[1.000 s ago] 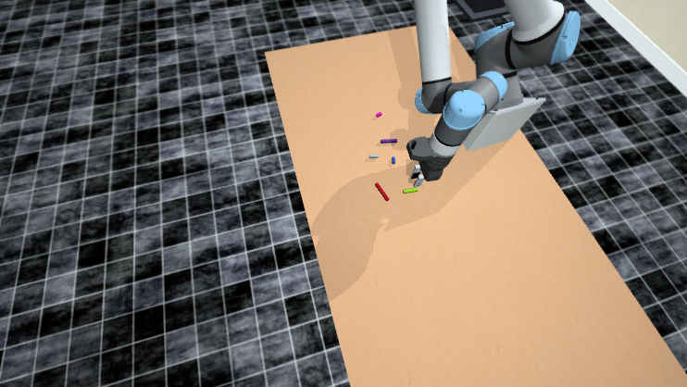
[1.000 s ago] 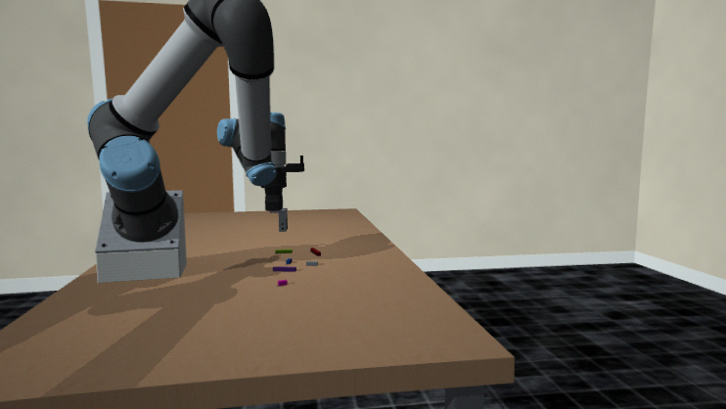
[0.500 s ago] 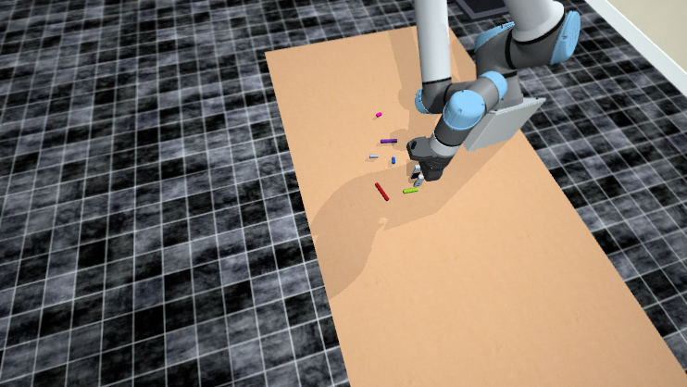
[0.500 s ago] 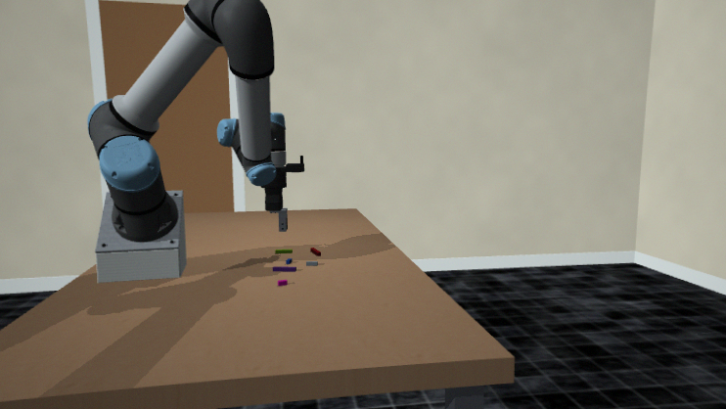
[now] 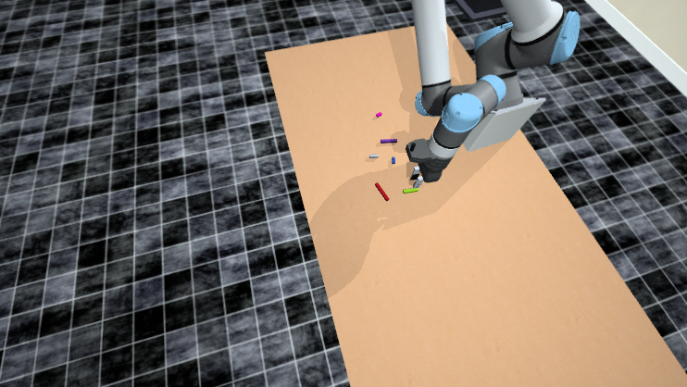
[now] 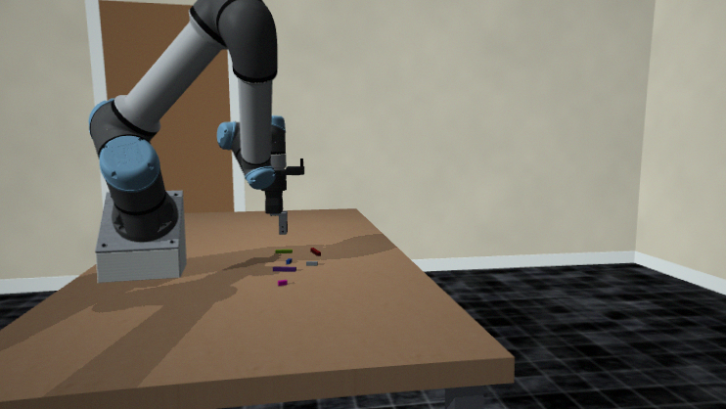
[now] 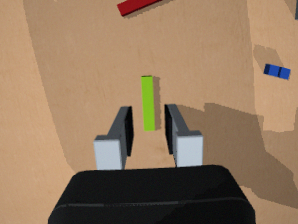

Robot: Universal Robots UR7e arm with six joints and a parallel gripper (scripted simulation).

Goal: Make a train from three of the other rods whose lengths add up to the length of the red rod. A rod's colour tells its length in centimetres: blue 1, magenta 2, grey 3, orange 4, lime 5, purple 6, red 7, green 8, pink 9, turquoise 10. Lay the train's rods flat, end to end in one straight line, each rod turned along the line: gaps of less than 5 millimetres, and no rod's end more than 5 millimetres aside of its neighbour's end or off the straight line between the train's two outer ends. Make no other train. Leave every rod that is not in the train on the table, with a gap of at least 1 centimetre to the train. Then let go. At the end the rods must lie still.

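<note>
Right now my hand is 7 cm above the lime rod. From my hand the other things lie so: red rod (9 cm ahead, 7 cm below, 3 cm to the right); purple rod (21 cm to the right, 7 cm below, 1 cm behind); grey rod (17 cm to the right, 7 cm below, 6 cm ahead).
</note>
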